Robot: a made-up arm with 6 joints.
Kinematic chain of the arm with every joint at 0, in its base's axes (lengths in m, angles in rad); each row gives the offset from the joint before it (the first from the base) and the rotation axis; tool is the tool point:
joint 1: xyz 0 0 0.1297 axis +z
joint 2: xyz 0 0.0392 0 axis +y
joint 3: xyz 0 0 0.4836 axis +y
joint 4: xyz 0 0 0.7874 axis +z
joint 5: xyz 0 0 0 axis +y
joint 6: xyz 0 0 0.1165 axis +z
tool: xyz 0 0 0
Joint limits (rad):
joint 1: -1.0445..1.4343
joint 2: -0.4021..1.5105
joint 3: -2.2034..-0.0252
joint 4: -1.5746..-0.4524
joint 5: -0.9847..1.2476
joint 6: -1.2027..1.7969
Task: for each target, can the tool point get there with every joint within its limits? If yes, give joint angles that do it. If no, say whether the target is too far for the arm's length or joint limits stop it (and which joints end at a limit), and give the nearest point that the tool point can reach.
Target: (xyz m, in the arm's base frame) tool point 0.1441 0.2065 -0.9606
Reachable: no: joint limits stop it (at a limit: joint 1, joint 2, joint 3, joint 4, joint 5) | nearest point -0.2054 0.5160 -0.2022 | short by 0.891 m
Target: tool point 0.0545 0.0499 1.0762
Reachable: yes | joints -0.1789 1.2602 -1.7161 -0.7387 -0.2532 -0.9504
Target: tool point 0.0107 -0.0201 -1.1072
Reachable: no: joint limits stop it (at a limit: joint 1, joint 2, joint 3, joint 4, joint 5) | nearest point -0.1556 -0.5331 -0.2022 | short by 1.054 m
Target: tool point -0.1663 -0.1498 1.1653
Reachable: yes | joints 0.7530 0.7920 -1.4861 -1.3276 0.3126 -0.1069
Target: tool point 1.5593 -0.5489 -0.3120
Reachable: no: too far | nearest point 1.2613 -0.4440 0.1434 | short by 0.554 m
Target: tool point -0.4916 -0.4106 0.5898
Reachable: yes | joints 0.8787 0.5220 -2.0202 -1.2888 -0.7620 0.6035
